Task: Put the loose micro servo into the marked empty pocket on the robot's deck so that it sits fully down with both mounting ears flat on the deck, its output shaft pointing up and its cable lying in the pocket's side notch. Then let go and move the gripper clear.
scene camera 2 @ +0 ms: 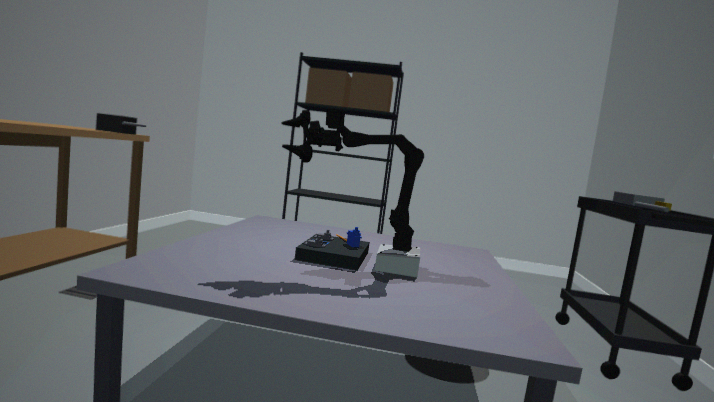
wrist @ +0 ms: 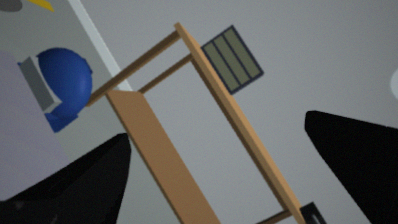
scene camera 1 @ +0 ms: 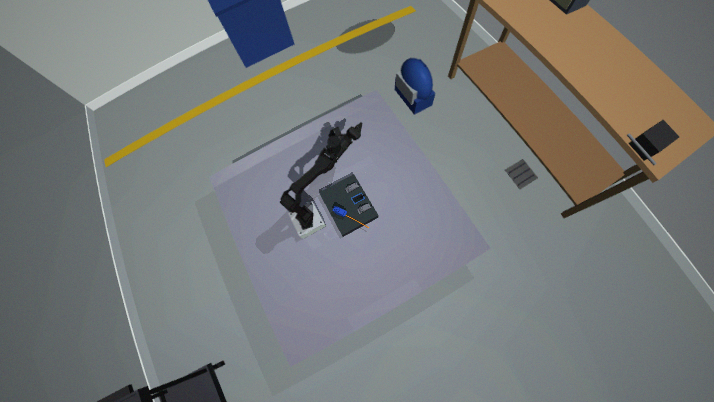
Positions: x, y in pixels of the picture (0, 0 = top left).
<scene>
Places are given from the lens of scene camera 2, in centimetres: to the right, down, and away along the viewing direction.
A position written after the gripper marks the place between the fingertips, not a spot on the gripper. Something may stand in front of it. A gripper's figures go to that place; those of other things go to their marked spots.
gripper (scene camera 2: 282, 134): -26, -24, 146
dark robot deck (scene camera 2: 337, 253): -7, 19, 152
</scene>
